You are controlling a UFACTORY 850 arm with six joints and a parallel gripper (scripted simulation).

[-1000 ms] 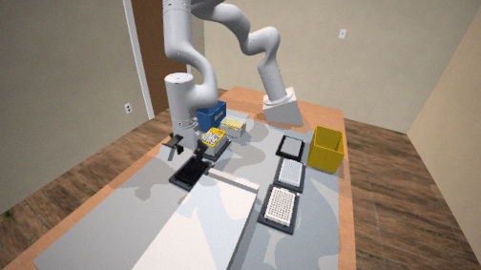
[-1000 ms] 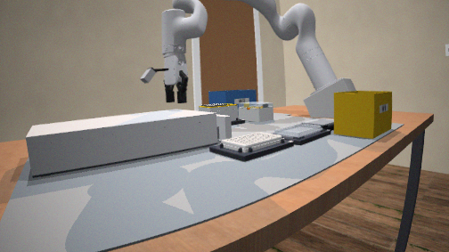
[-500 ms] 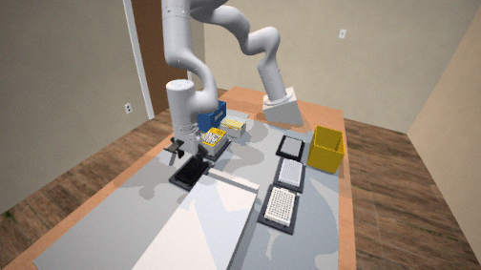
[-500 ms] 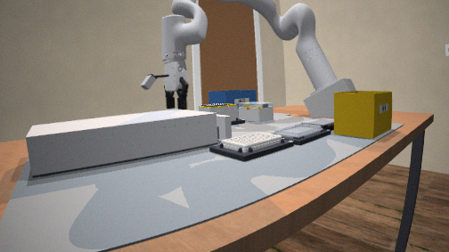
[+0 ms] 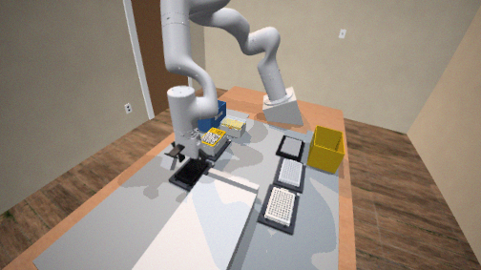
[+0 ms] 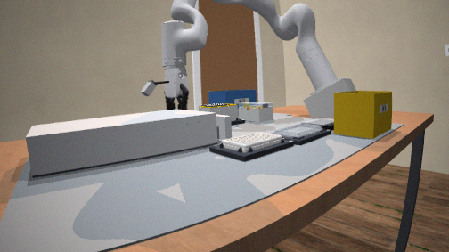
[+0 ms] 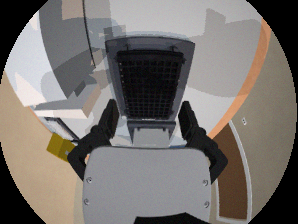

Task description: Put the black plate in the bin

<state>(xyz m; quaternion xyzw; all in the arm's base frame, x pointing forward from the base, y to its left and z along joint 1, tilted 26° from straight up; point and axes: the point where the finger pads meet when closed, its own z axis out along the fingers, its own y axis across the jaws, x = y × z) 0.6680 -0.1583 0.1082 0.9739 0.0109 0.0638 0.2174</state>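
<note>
The black plate lies 40 mm below my hand. Also, from my hand: yellow-topped tip box: 190 mm behind, 10 mm to the right, 10 mm below; long white cooler: 190 mm to the left, 180 mm ahead, 30 mm below; dark work nest N2: 60 mm below.
</note>
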